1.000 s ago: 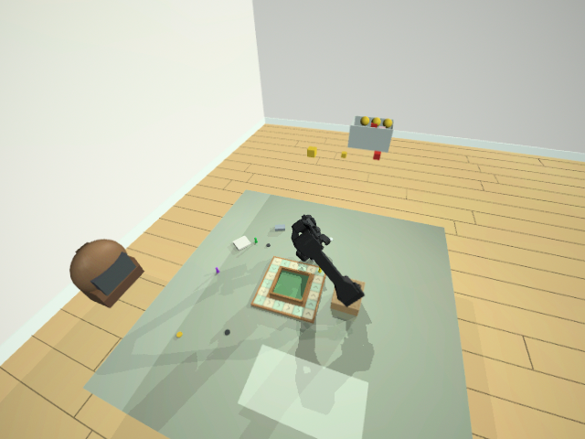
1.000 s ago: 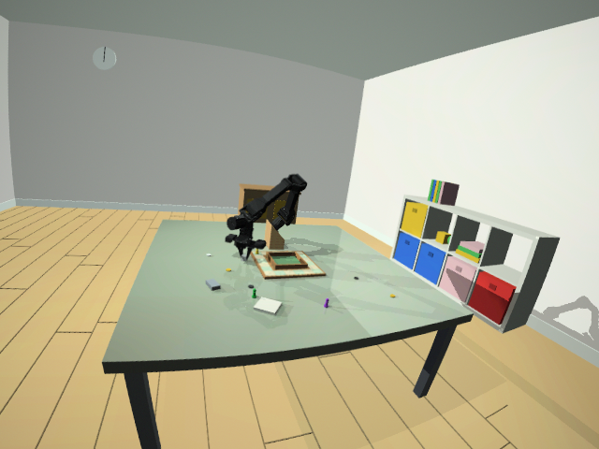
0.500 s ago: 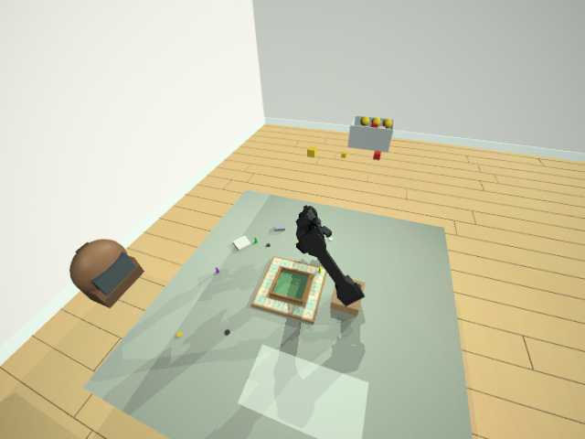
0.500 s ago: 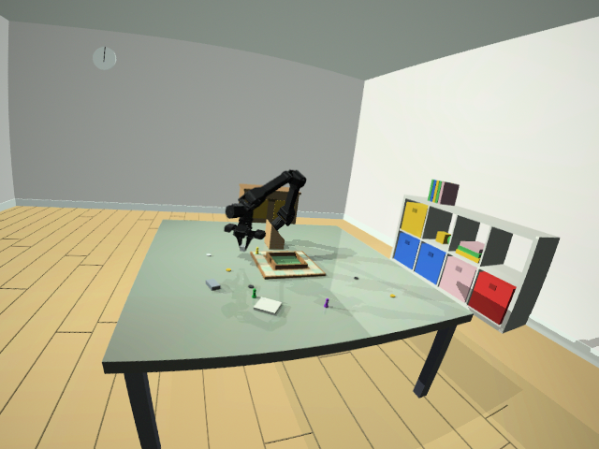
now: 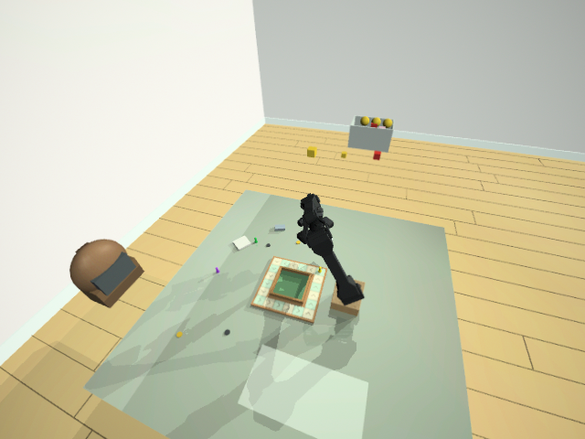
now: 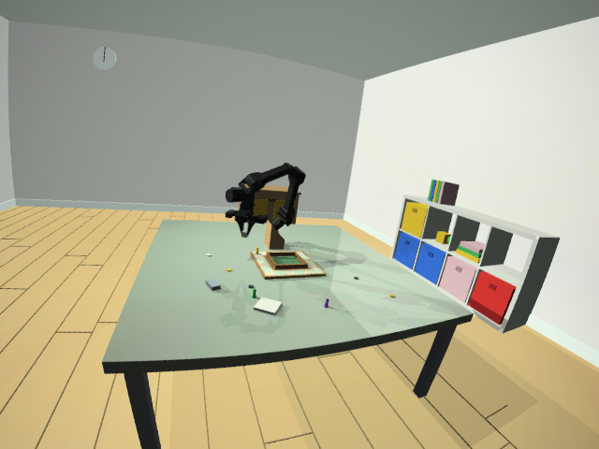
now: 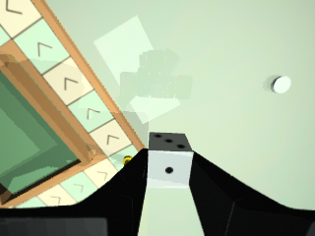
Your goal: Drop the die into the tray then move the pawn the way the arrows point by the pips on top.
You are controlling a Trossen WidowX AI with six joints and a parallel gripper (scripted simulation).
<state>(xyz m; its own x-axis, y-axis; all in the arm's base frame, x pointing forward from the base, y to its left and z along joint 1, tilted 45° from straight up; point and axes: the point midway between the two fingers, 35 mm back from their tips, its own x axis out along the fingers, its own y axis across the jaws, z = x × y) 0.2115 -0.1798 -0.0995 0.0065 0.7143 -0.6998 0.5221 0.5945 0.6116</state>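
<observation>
Right now the yellow pawn is 100 mm below my gripper tip, 80 mm to the left of it and 50 mm behind it. The rest, counted from my gripper tip: white die: right at my gripper tip; then white disc: 160 mm to the right, 120 mm below, 50 mm behind; then green tray: 200 mm to the left, 120 mm below, 60 mm ahead.
</observation>
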